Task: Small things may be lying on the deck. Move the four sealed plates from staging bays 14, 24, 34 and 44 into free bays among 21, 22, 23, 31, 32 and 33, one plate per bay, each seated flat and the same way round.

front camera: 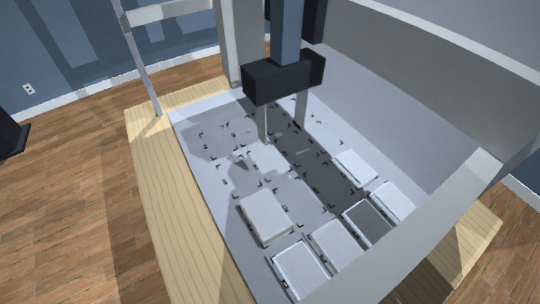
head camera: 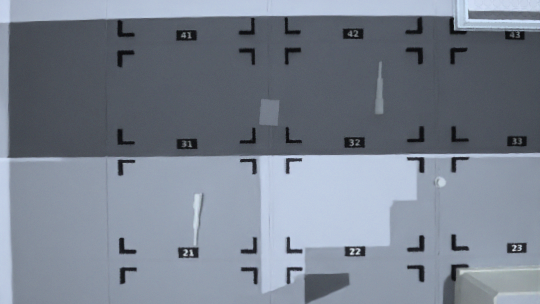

my gripper: front camera 281, 133; not seen in the head camera view (out of frame)
same spot on bay 22: (front camera: 272, 165) = (head camera: 375, 203)
same spot on bay 33: (head camera: 483, 94) = (front camera: 321, 175)
